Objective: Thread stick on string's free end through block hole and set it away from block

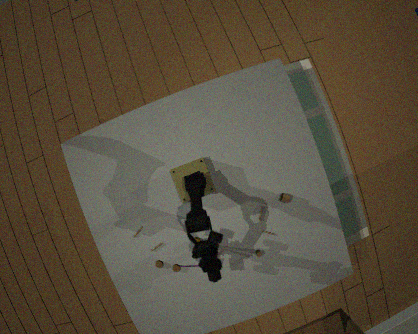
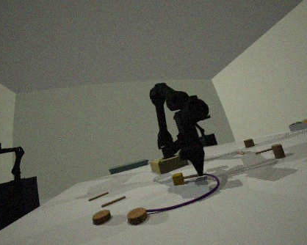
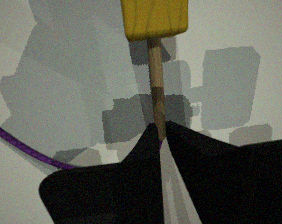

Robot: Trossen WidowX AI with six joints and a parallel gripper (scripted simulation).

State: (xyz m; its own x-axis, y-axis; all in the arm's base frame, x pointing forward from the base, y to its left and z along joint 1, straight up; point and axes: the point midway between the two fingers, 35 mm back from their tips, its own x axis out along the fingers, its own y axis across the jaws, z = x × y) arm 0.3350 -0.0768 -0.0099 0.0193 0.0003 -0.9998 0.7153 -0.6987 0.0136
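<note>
Now: the yellow block 50 mm behind my gripper tip and 50 mm to the right of it. The rest, counted from my gripper tip: wooden block: 60 mm behind, 440 mm to the left, 10 mm above; wooden cylinder: 150 mm ahead, 200 mm to the left, 10 mm above.
</note>
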